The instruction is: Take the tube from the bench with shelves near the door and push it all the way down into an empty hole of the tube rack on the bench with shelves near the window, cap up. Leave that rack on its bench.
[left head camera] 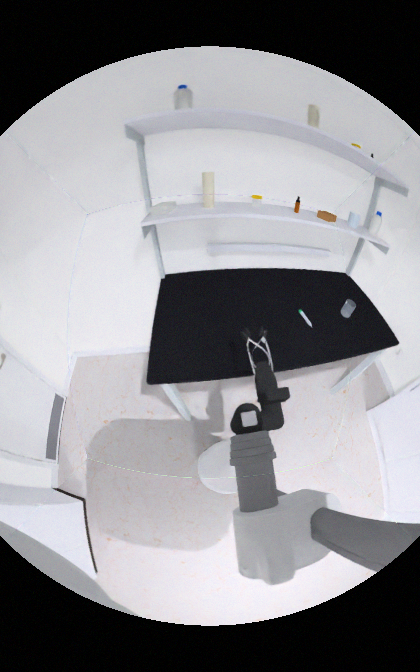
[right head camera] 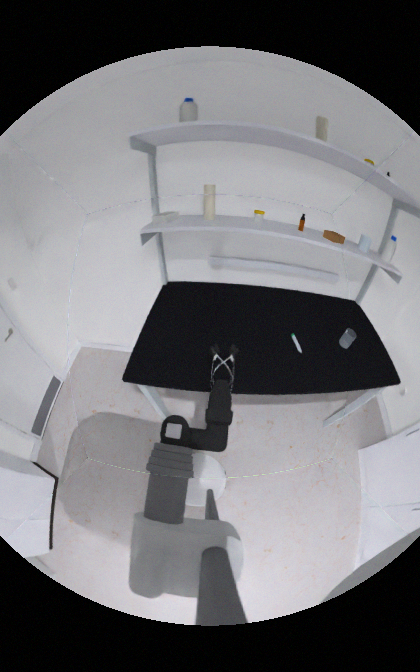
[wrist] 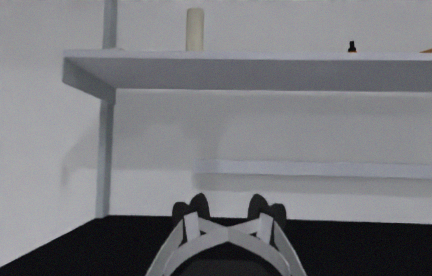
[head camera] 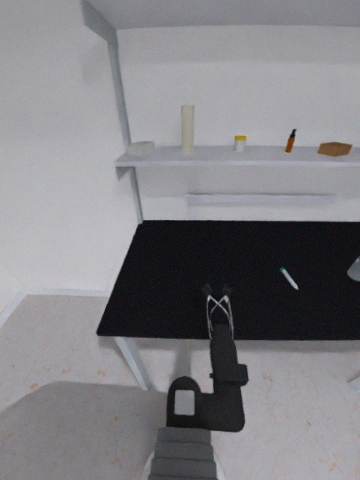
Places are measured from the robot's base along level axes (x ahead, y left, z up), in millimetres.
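Pixels of known places: gripper, fingertip midpoint: (wrist: 228, 210) (head camera: 215, 284).
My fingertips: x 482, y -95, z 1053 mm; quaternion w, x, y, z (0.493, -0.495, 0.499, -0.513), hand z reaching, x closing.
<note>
Behind a point stands the place of what it marks.
The tube (head camera: 290, 279) {y -456, x 636, z 902 mm} (left head camera: 305, 318) (right head camera: 297, 343) is white with a green cap and lies on its side on the black top of the bench with shelves (head camera: 170, 260) {y 84, x 761, z 886 mm} (left head camera: 190, 310) (right head camera: 175, 320). Its cap points to the back and a little left, its tapered tip to the front. My gripper (head camera: 217, 290) {y -95, x 482, z 1053 mm} (left head camera: 254, 333) (right head camera: 224, 349) (wrist: 228, 210) {y -95, x 482, z 1053 mm} is open and empty, over the front part of the bench top, to the left of the tube. The tube does not show in the wrist view. The yellow tube rack does not show in these views.
A clear beaker (left head camera: 348, 308) (right head camera: 347, 338) lies on the bench right of the tube. The lower shelf (head camera: 215, 163) {y -107, x 847, z 1333 mm} (wrist: 250, 56) {y -147, x 847, z 1332 mm} above the bench's back carries a cream cylinder (head camera: 187, 129) {y 4, x 978, z 1437 mm} (wrist: 195, 30) {y -1, x 978, z 1455 mm}, an amber bottle (head camera: 290, 142) {y -449, x 996, z 1385 mm} and a brown box (head camera: 335, 149) {y -614, x 933, z 1372 mm}. Cabinets stand at both sides.
</note>
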